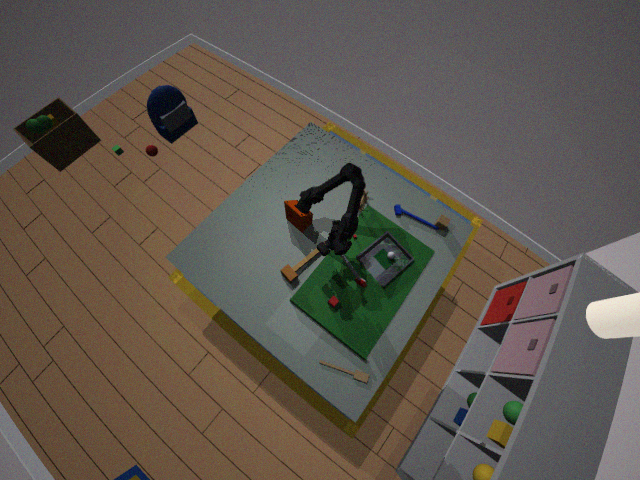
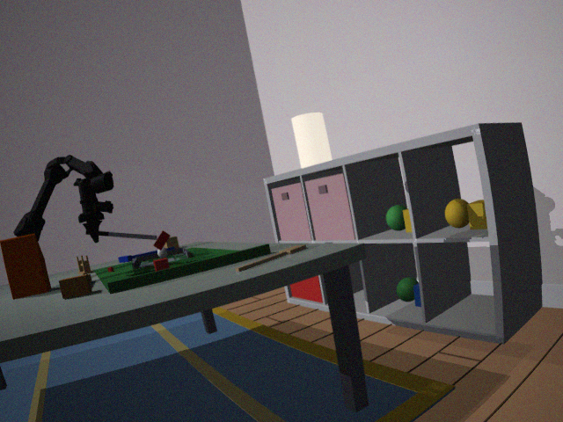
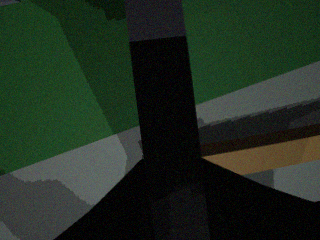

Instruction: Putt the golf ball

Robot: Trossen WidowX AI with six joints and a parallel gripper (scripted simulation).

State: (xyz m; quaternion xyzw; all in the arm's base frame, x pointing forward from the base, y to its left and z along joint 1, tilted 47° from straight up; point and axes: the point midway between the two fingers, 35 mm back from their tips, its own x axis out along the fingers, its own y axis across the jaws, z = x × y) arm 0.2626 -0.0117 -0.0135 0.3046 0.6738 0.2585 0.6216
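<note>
My gripper tip is now 120 mm short of the red putter and 10 mm to the left of it. Round my gripper tip: blue mallet 540 mm to the left, 180 mm ahead, 110 mm below; green mat 220 mm ahead, 120 mm below, 60 mm to the left; white golf ball 240 mm ahead, 230 mm to the left, 100 mm below.
</note>
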